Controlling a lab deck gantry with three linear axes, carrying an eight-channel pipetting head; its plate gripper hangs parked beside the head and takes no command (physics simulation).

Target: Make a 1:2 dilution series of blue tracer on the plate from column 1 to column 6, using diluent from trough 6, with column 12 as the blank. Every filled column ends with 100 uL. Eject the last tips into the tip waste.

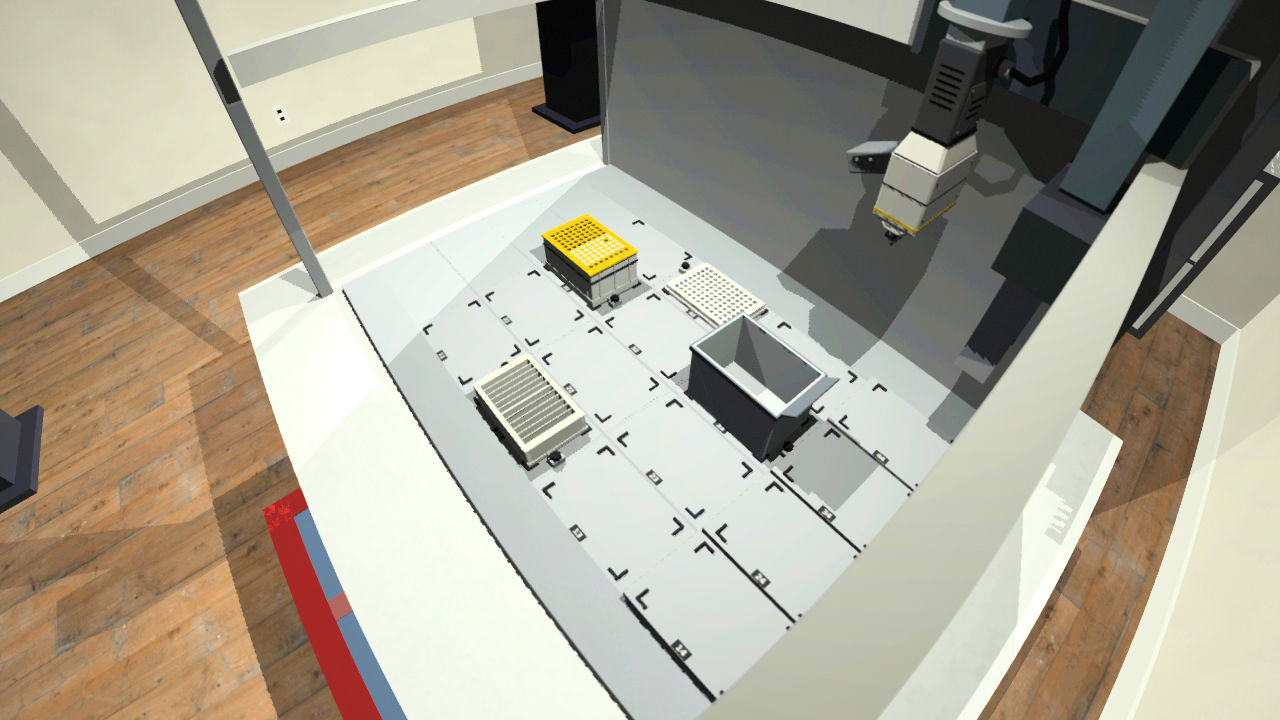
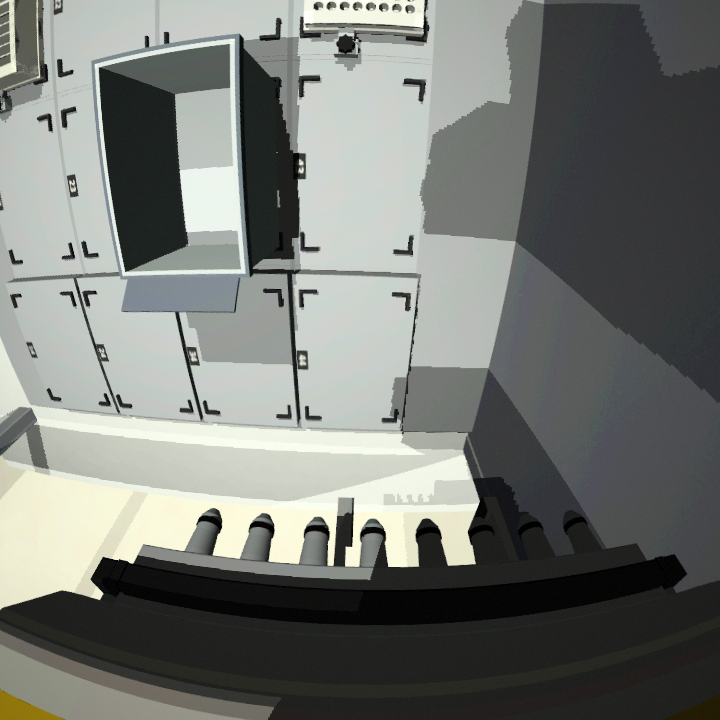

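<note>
The pipetting head hangs high above the right rear of the deck. Its eight grey nozzles are bare, with no tips on them. The plate gripper is parked beside the head; its finger opening cannot be made out. The white well plate lies behind the tip waste; some wells toward its far left end look blue. The yellow-topped tip rack shows dark holes in one part and pale spots in another. The cream trough block stands at the front; its liquid levels cannot be read. The dark tip waste bin is open-topped.
The deck bears black corner marks and numbered slots. The bin rises above the plate and has a sloping flap on one side. A grey rear wall and a pale frame beam border the deck.
</note>
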